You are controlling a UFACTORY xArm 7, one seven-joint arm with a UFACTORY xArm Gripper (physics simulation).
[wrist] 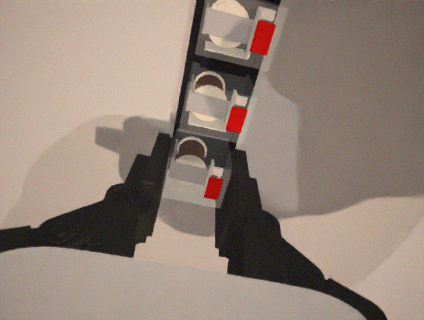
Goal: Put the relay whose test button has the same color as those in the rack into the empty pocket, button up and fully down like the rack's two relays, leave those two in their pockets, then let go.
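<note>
The rack (192, 45) is a dark, narrow strip running from the top centre down to between the fingers. Two clear-cased relays with red buttons, the upper one (227, 26) and the middle one (207, 106), sit button up in its pockets. My gripper (196, 165) is shut on a third clear-cased relay (187, 172), which also has a red button facing up. This relay is in line with the other two, at the rack's near end, with one finger on each side. The pocket around it is mostly hidden, and I cannot tell whether it is fully down.
A pale table surface (90, 60) lies around the rack. Broad shadows fall on it at the right and around the left finger. A pale grey curved shape (150, 295) covers the bottom of the view.
</note>
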